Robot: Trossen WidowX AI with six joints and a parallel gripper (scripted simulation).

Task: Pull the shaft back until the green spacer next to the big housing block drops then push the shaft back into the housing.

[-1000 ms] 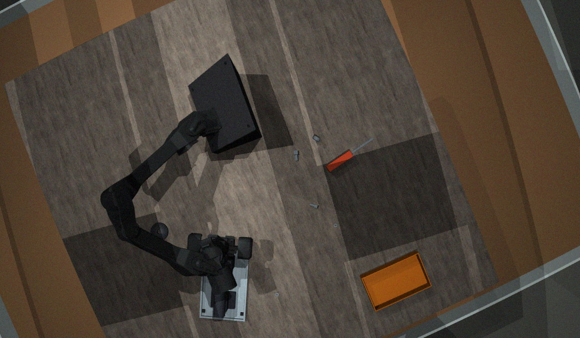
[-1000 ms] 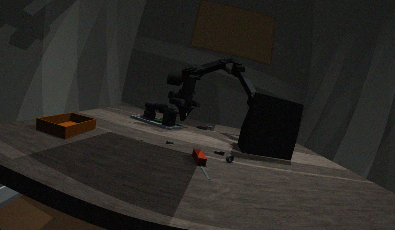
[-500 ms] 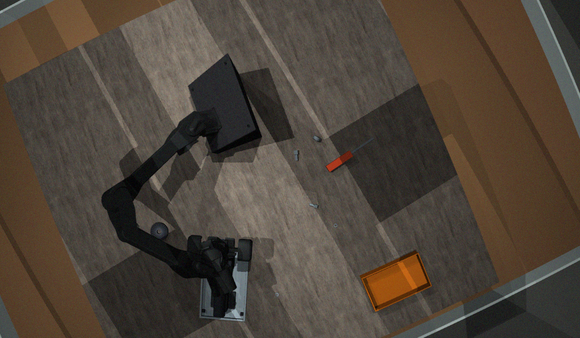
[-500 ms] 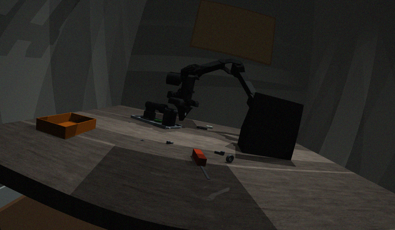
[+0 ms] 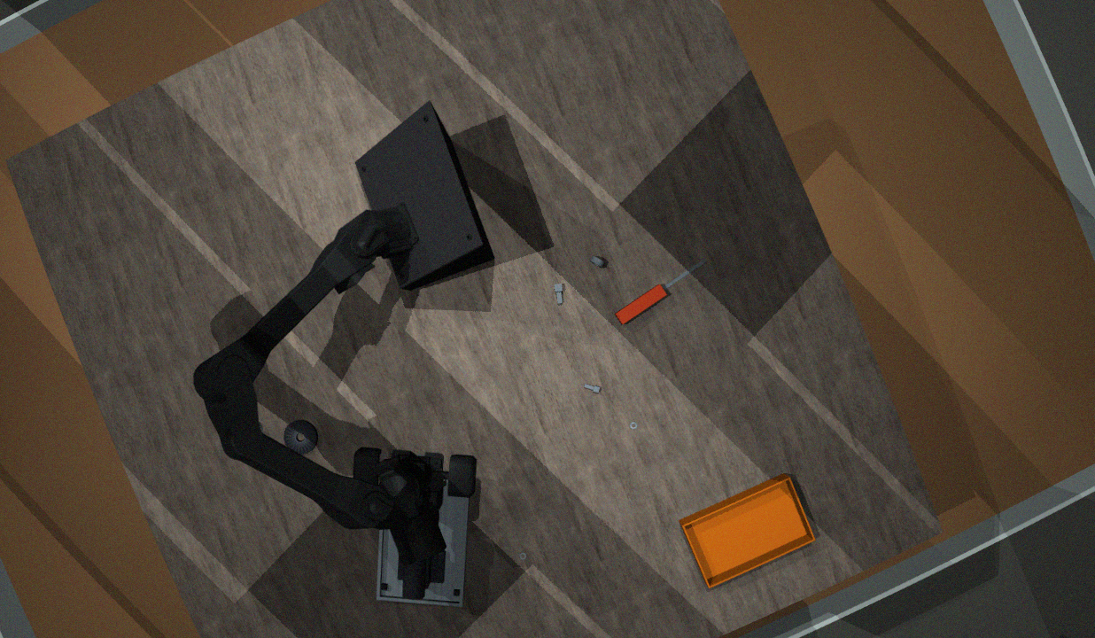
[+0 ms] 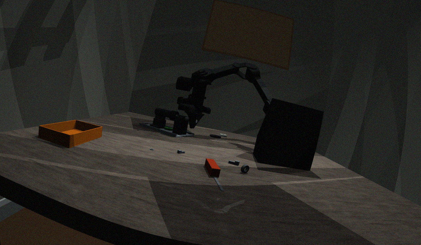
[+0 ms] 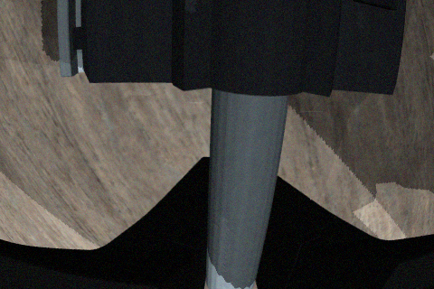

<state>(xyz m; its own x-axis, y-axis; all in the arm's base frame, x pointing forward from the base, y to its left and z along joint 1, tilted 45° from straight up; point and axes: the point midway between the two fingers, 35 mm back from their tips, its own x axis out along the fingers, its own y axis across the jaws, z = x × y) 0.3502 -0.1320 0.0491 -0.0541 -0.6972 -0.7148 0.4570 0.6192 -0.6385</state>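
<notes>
The grey shaft lies 60 mm ahead of my gripper tip, 30 mm to the right of it and 30 mm above it. From my gripper tip the other things lie so: green spacer 110 mm ahead, 70 mm to the right, 30 mm below; then nut 190 mm behind, 400 mm to the left, 30 mm below; then dark round piece 120 mm behind, 190 mm to the right, 40 mm below.
</notes>
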